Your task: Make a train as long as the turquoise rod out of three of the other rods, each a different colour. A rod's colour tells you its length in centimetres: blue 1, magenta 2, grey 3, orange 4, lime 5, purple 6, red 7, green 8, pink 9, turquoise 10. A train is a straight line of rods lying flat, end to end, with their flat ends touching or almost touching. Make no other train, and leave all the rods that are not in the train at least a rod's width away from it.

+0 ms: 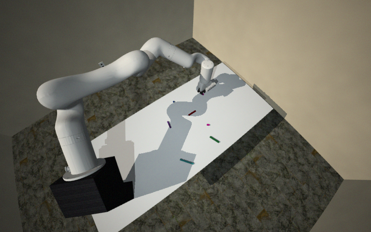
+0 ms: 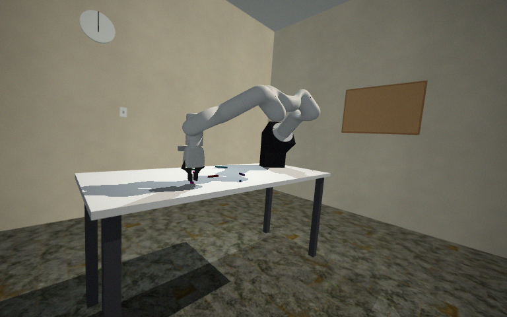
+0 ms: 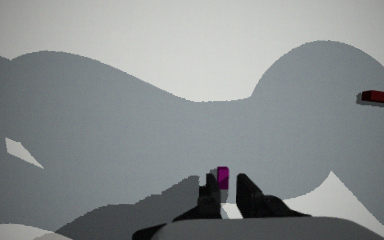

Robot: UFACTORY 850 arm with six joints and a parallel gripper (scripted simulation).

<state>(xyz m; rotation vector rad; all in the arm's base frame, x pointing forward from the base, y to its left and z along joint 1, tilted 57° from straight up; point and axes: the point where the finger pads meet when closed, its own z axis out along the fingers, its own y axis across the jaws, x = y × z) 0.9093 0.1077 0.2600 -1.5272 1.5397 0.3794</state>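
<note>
Now: the blue rod 260 mm behind my hand, 40 mm to the left of it and 30 mm below it. The rest, counted from my hand: red rod (170 mm behind, 130 mm to the right, 30 mm below); green rod (400 mm to the right, 130 mm behind, 30 mm below); purple rod (380 mm behind, 130 mm to the right, 30 mm below).
</note>
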